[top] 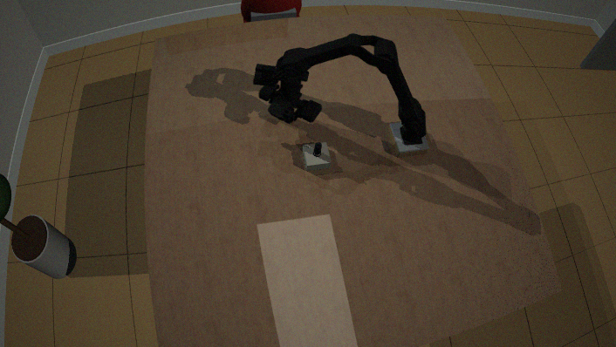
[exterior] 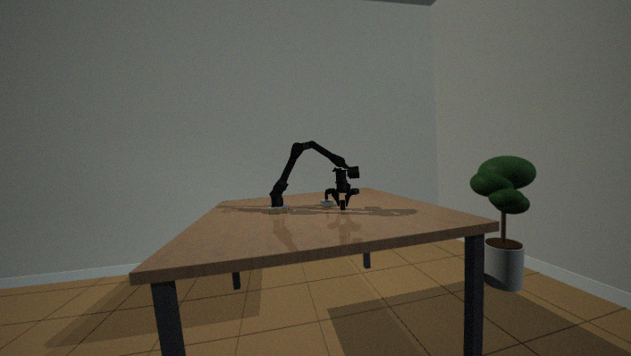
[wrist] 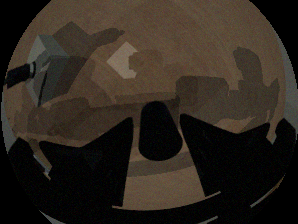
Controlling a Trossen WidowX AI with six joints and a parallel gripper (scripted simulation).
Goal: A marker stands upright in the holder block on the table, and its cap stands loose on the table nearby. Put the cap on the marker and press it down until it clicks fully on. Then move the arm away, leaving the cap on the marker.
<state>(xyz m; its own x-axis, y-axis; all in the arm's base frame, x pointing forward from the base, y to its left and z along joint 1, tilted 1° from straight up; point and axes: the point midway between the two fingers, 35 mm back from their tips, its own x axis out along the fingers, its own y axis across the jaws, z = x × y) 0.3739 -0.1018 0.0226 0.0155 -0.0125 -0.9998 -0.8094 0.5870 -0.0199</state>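
Now: the dark marker 150 mm to the left of my gripper tip, 70 mm behind it and 50 mm above it. The rest, counted from my gripper tip: holder block: 150 mm to the left, 70 mm behind; then cap: 10 mm above.
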